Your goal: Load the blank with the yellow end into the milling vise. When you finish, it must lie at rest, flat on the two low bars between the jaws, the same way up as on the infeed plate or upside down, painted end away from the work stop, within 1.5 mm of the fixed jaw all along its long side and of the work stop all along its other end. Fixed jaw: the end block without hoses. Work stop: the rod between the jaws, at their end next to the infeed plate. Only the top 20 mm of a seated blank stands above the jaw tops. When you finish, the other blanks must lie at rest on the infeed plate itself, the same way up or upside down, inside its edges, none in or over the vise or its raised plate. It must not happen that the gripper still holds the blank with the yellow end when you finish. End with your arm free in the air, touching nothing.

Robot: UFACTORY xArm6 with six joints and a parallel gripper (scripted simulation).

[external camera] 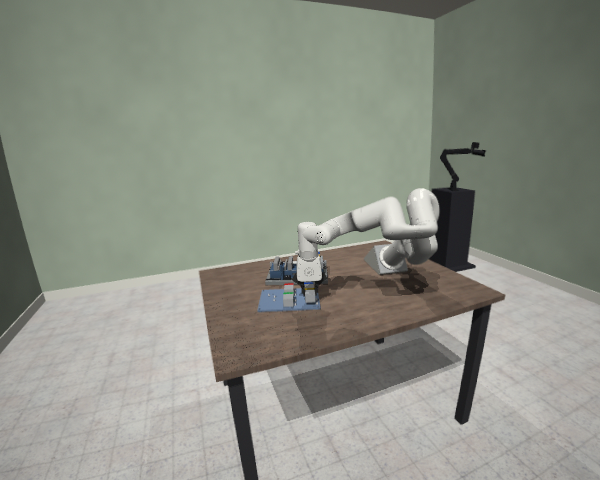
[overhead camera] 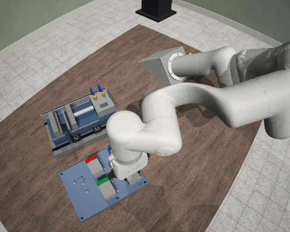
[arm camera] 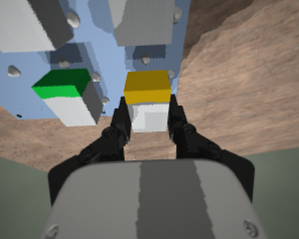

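Right now my hand is 5 cm short of the black work stop, 27 cm to the left of it and 3 cm below it. From my hand the other things lie so: green-ended blank: 9 cm ahead, 2 cm to the right, 4 cm below; blue-ended blank: 2 cm behind, 9 cm to the right, 4 cm below; yellow-ended blank: 2 cm below.
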